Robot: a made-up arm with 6 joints. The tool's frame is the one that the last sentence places.
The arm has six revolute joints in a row. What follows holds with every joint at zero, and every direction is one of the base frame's.
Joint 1 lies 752 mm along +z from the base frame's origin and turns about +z.
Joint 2 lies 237 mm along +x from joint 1 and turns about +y.
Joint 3 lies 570 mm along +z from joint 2 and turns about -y.
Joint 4 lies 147 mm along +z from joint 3 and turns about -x.
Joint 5 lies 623 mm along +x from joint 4 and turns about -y.
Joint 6 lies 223 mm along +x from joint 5 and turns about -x.
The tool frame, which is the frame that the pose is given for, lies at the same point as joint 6; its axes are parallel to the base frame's.
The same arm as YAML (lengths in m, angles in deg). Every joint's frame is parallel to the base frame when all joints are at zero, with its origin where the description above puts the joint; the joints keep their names.
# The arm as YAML. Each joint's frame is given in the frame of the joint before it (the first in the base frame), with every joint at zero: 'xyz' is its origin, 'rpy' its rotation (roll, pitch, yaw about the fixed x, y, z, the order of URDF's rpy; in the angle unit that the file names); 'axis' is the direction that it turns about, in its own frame. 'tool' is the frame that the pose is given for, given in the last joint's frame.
units:
  length: m
  angle: deg
joints:
  - name: joint 1
    type: revolute
    origin:
      xyz: [0.0, 0.0, 0.752]
      rpy: [0.0, 0.0, 0.0]
    axis: "+z"
  - name: joint 2
    type: revolute
    origin:
      xyz: [0.237, 0.0, 0.0]
      rpy: [0.0, 0.0, 0.0]
    axis: "+y"
  - name: joint 3
    type: revolute
    origin:
      xyz: [0.0, 0.0, 0.57]
      rpy: [0.0, 0.0, 0.0]
    axis: "-y"
  - name: joint 4
    type: revolute
    origin:
      xyz: [0.0, 0.0, 0.147]
      rpy: [0.0, 0.0, 0.0]
    axis: "-x"
  - name: joint 5
    type: revolute
    origin:
      xyz: [0.623, 0.0, 0.0]
      rpy: [0.0, 0.0, 0.0]
    axis: "-y"
  - name: joint 6
    type: revolute
    origin:
      xyz: [0.223, 0.0, 0.0]
      rpy: [0.0, 0.0, 0.0]
    axis: "-x"
tool:
  origin:
    xyz: [0.0, 0.0, 0.0]
    rpy: [0.0, 0.0, 0.0]

